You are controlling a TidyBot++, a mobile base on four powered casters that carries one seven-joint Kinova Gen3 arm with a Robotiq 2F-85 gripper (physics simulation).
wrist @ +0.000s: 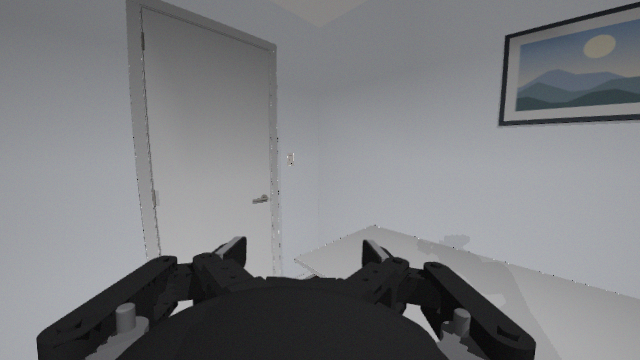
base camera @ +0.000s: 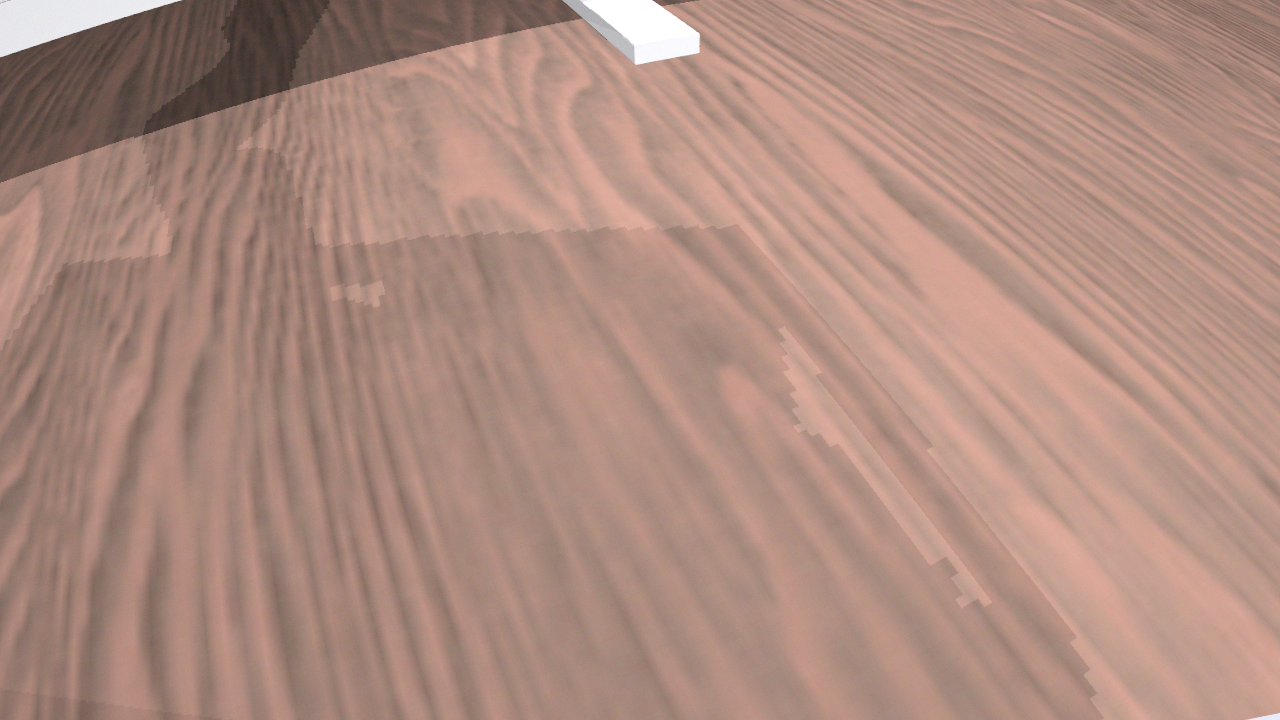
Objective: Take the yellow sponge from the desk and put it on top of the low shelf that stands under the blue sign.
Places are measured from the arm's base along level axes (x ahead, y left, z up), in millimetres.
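Where they show: gripper, fingertip midpoint: (wrist: 304,251).
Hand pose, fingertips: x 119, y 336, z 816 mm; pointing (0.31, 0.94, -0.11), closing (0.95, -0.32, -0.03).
After its pixels a point has its place.
My gripper (wrist: 304,251) @(x 119, y 336, z 816 mm) is open, with its two black fingers wide apart and no object between them in the wrist view. It points level across the room toward a corner of the walls. A pale flat top (wrist: 580,320) @(x 1137, y 420, z 324 mm), which may be the desk, shows beyond and to the right of the fingers, with a shadow across it. The yellow sponge, the low shelf and the blue sign do not show in either view.
A white bar end (base camera: 662,40) @(x 897, y -23, z -372 mm) sits low over the wood floor (base camera: 537,402) @(x 402, y 70, z -396 mm) ahead of the base. Part of a pale surface (base camera: 62,19) @(x 1265, y 1010, z -367 mm) shows at the top left. A door (wrist: 210,125) @(x -105, y 1716, z 1055 mm) stands left of the corner, and a framed picture (wrist: 560,82) @(x 1404, y 669, z 1216 mm) hangs right.
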